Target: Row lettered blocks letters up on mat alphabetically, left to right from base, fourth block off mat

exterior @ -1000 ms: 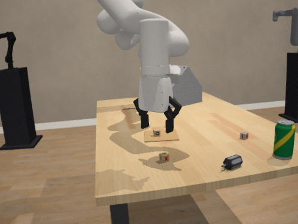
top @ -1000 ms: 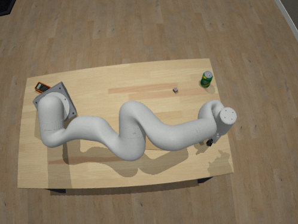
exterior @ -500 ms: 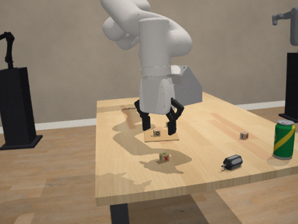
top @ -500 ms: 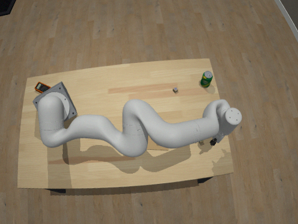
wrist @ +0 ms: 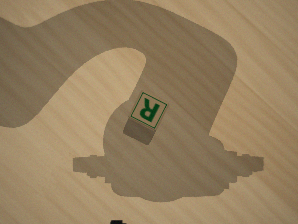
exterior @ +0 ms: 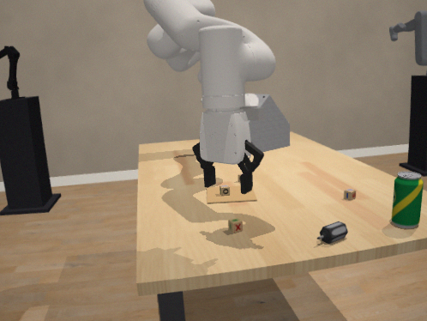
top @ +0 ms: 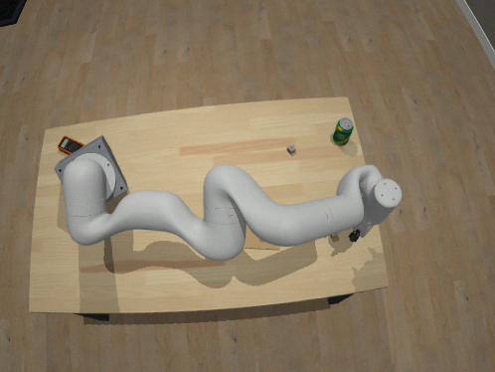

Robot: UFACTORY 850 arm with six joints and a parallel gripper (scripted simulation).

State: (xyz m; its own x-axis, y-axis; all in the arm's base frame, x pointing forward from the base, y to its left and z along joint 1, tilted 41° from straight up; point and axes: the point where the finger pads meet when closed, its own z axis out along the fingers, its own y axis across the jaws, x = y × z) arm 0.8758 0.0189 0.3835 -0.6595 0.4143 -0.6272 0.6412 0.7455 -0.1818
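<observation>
Right now my hand is 330 mm past the tan mat, 50 mm to the right of it and 130 mm above it. From my hand the other things lie so: green can (10 mm ahead, 420 mm to the left, 70 mm below); orange meter (1130 mm behind, 440 mm to the left, 120 mm below).
</observation>
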